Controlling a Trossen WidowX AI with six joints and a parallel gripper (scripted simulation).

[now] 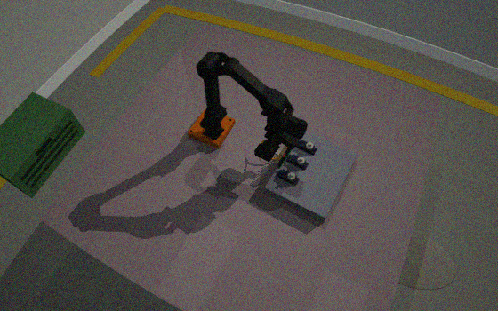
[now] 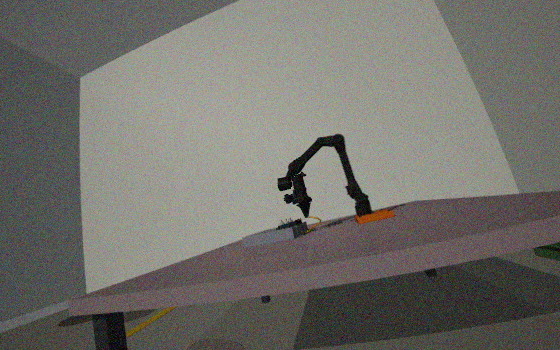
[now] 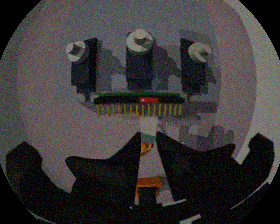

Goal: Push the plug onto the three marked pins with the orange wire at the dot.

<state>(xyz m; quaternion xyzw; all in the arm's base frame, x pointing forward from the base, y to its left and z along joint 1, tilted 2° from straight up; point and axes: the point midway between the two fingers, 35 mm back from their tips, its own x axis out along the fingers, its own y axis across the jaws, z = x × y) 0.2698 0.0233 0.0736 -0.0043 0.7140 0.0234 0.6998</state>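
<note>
Right now my gripper tip is 40 mm short of the red band. From my gripper tip the other things lie so: grey printed holder 200 mm ahead, 20 mm to the left, 50 mm below.
</note>
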